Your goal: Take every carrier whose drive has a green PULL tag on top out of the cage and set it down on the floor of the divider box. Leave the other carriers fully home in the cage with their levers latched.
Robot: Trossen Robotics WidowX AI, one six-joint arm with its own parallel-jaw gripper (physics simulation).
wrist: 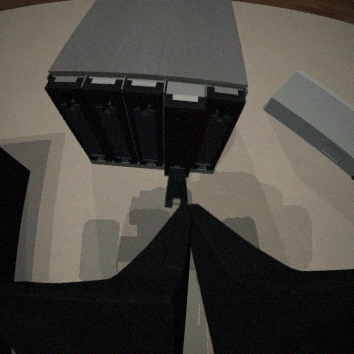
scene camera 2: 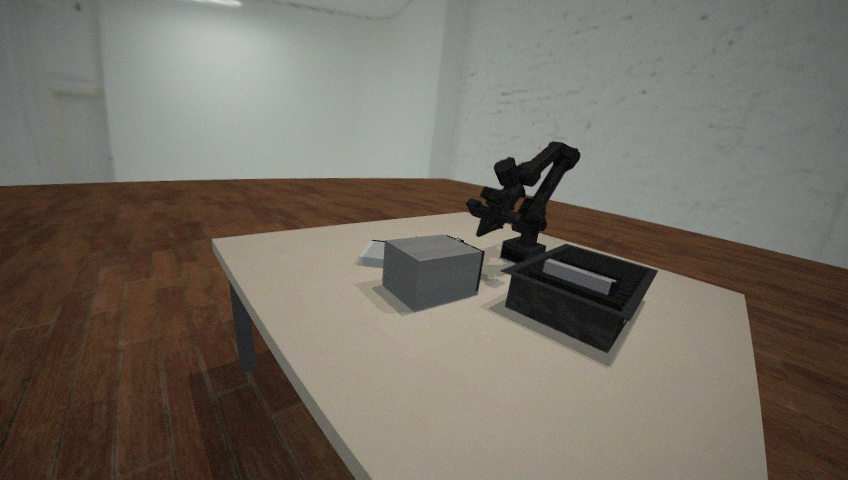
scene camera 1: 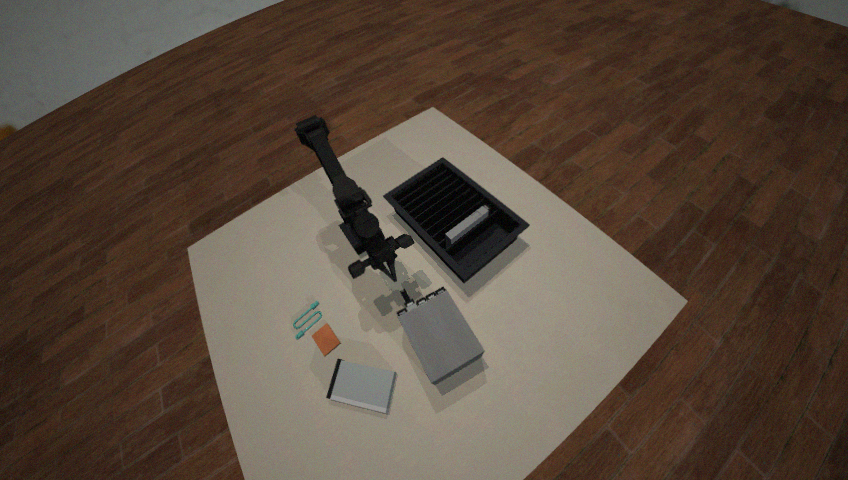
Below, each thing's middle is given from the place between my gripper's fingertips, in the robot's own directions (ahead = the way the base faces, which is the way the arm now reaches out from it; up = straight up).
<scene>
Right now the grey drive carrier (scene camera 1: 360, 385) is 16 cm ahead of my hand, 23 cm to the right of it and 10 cm below it. Also, from my hand: black divider box (scene camera 2: 594, 318) 12 cm behind, 28 cm to the left, 9 cm below.
</scene>
